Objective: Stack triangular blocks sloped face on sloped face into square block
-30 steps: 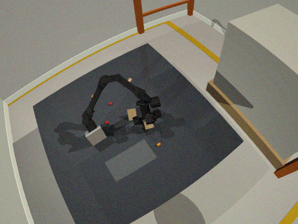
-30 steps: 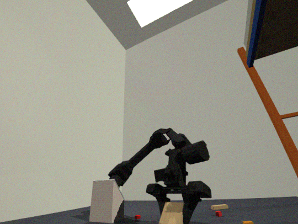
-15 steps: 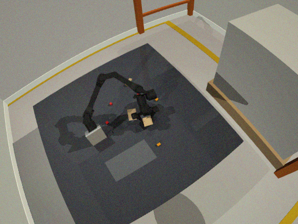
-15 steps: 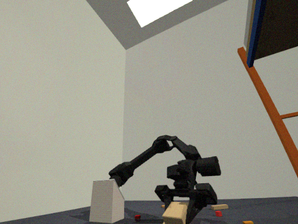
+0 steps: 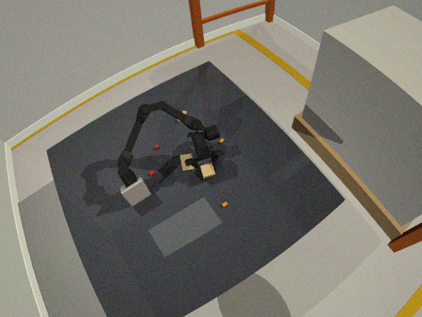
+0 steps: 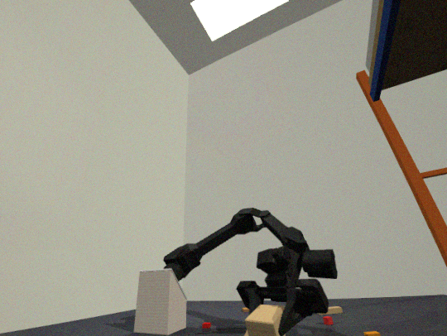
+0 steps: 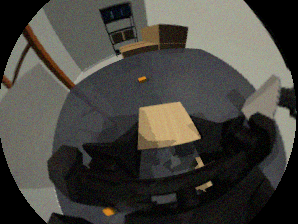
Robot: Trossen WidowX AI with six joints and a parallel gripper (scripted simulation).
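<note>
The tan triangular block is 40 mm behind my gripper tip, 140 mm to the left of it and 20 mm below it. Round my gripper tip: tan block: 220 mm behind, 470 mm to the left, 40 mm below.
</note>
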